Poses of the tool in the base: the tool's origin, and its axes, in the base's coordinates. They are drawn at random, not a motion.
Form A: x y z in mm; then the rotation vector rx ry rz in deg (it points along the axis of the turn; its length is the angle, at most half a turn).
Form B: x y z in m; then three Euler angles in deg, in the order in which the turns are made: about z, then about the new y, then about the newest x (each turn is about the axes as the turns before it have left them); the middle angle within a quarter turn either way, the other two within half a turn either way. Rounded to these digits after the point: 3 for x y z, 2 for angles.
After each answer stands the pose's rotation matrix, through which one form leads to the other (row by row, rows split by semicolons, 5 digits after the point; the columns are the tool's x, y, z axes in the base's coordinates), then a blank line. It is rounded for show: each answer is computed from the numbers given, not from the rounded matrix.
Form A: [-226 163 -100 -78.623 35.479 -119.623]
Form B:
[-0.226 0.163 -0.100 -115.40 -41.89 -60.24]
-0.31934 0.19968 0.92637; -0.67246 -0.73652 -0.07306; 0.66770 -0.64627 0.36947

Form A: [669 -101 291 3.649 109.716 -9.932]
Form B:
[0.669 -0.101 0.291 -173.34 69.72 -165.01]
-0.34423 0.12889 0.92999; -0.04021 0.98760 -0.15176; -0.93802 -0.08963 -0.33478

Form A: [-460 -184 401 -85.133 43.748 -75.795]
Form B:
[-0.460 -0.184 0.401 -76.79 -21.06 -86.38]
0.21324 0.14335 0.96643; -0.90854 -0.33467 0.25011; 0.35929 -0.93137 0.05887

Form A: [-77 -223 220 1.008 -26.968 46.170]
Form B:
[-0.077 -0.223 0.220 49.21 -24.32 -10.18]
0.59527 -0.69766 -0.39867; 0.68996 0.69808 -0.19141; 0.41184 -0.16112 0.89690

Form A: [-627 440 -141 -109.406 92.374 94.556]
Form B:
[-0.627 0.440 -0.141 -106.69 51.05 127.78]
-0.18056 -0.76338 -0.62020; -0.60221 -0.41275 0.68336; -0.77765 0.49688 -0.38519

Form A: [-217 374 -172 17.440 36.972 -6.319]
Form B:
[-0.217 0.374 -0.172 -0.50 37.35 17.92]
0.79487 0.19497 0.57460; -0.00694 0.94983 -0.31269; -0.60674 0.24456 0.75634

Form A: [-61 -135 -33 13.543 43.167 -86.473]
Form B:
[-0.061 -0.135 -0.033 -97.77 35.29 -22.03]
-0.11033 0.94778 0.29923; -0.80880 0.08936 -0.58126; -0.57764 -0.30615 0.75670

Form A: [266 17 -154 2.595 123.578 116.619]
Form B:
[0.266 0.017 -0.154 171.79 6.10 92.88]
-0.98415 -0.09788 0.14787; 0.14196 0.06490 0.98774; -0.10628 0.99308 -0.04997

